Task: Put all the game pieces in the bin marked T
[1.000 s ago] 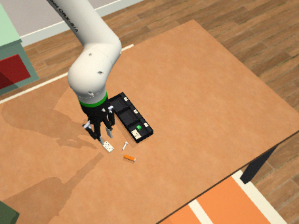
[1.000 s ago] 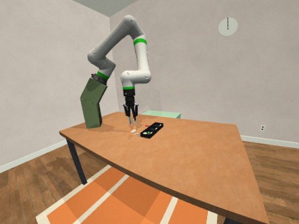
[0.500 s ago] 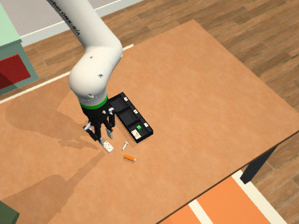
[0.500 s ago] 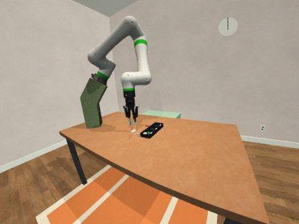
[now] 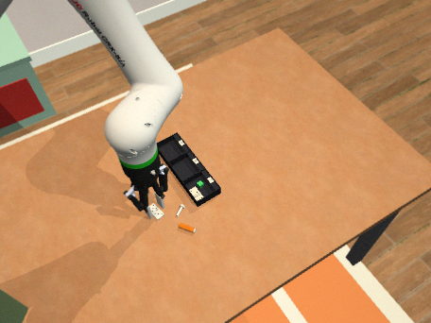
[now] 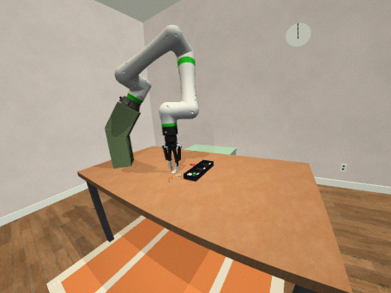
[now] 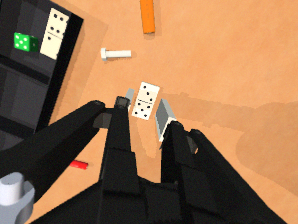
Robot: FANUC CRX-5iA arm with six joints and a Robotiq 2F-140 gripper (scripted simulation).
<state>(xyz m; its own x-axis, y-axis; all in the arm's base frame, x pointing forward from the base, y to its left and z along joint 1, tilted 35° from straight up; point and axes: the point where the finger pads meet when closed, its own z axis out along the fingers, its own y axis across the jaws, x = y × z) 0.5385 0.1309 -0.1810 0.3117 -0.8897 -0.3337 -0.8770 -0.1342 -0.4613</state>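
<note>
My hand is 150 mm short of the green die, 20 mm to the right of it and 30 mm above it. From my hand the other things lie so: domino: 130 mm ahead, 30 mm below; then orange cylinder: 60 mm ahead, 90 mm to the right, 40 mm below; then white screw: 70 mm ahead, 20 mm to the right, 40 mm below.
</note>
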